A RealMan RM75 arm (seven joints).
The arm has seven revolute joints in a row. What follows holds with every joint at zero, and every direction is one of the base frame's. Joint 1 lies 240.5 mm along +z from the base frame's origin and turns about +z. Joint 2 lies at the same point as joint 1 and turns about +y. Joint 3 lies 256.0 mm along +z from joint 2 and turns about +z. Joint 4 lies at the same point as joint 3 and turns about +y. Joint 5 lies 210.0 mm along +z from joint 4 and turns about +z. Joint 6 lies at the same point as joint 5 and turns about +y. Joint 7 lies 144.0 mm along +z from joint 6 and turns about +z. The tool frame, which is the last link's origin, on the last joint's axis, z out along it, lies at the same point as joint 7; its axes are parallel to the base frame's.
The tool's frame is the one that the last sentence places.
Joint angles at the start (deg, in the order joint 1, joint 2, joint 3, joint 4, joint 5, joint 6, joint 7): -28.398 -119.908 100.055 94.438 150.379 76.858 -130.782
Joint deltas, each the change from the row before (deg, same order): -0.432 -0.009 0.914 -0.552 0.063 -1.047 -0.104; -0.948 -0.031 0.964 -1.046 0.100 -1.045 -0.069; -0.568 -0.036 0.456 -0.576 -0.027 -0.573 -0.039; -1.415 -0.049 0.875 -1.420 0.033 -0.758 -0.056; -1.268 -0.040 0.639 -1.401 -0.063 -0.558 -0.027; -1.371 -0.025 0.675 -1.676 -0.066 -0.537 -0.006; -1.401 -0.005 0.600 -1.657 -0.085 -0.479 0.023; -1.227 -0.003 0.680 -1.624 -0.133 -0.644 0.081; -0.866 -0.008 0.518 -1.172 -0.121 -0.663 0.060; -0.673 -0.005 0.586 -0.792 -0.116 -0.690 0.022; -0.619 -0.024 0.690 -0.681 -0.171 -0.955 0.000
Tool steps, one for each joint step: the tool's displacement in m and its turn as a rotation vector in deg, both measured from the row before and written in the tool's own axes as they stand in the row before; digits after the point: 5 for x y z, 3 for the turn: 0.00378 0.00088 0.00291 0.137 0.346 0.774; 0.00494 0.00035 0.00405 0.003 0.196 1.071; 0.00305 -0.00001 0.00207 -0.001 0.202 0.544; 0.00557 -0.00006 0.00456 -0.257 -0.024 1.230; 0.00412 -0.00020 0.00414 -0.350 -0.134 0.926; 0.00350 -0.00013 0.00481 -0.474 -0.344 0.945; 0.00333 -0.00052 0.00443 -0.430 -0.384 0.947; 0.00288 -0.00012 0.00455 -0.391 -0.322 0.923; 0.00235 -0.00030 0.00330 -0.155 -0.108 0.666; 0.00282 0.00002 0.00249 -0.018 0.082 0.697; 0.00371 0.00011 0.00241 0.133 0.345 0.746
